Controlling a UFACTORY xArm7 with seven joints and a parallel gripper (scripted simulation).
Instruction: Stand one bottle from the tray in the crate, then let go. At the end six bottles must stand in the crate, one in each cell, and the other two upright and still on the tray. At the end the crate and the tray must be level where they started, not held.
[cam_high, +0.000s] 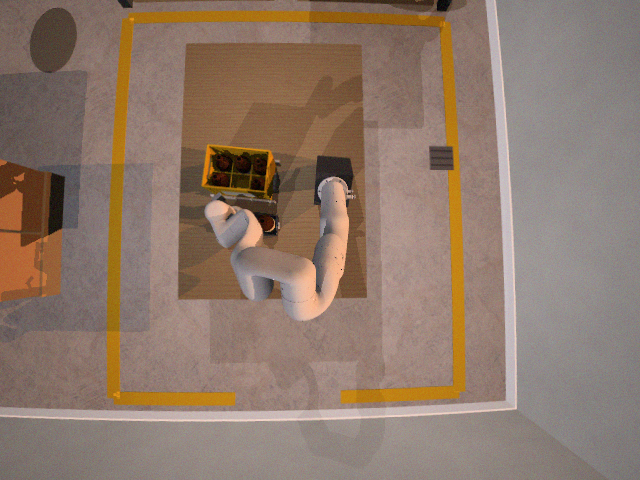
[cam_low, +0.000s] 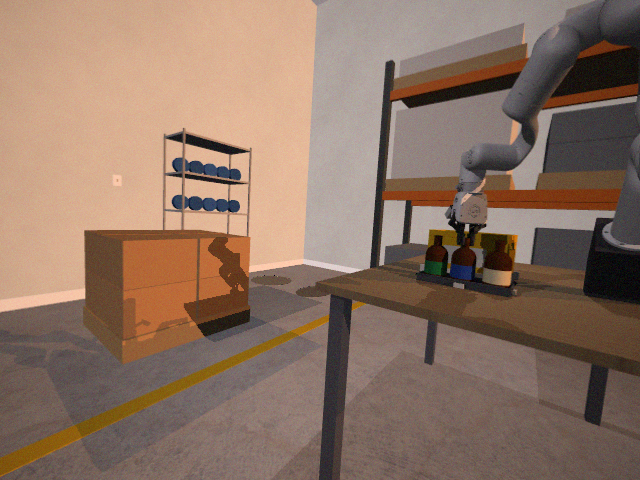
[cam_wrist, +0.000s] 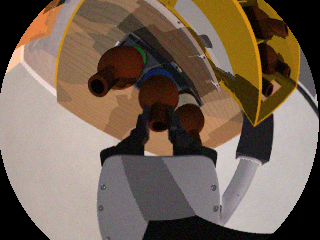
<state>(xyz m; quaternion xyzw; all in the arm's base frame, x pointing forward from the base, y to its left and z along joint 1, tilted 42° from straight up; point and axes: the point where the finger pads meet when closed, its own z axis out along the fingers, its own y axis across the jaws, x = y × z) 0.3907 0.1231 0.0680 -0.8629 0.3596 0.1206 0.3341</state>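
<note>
Now: hand 14 cm above the dark tray. Also, from my hand: yellow crate (2 cm ahead, 23 cm to the right, 7 cm below).
</note>
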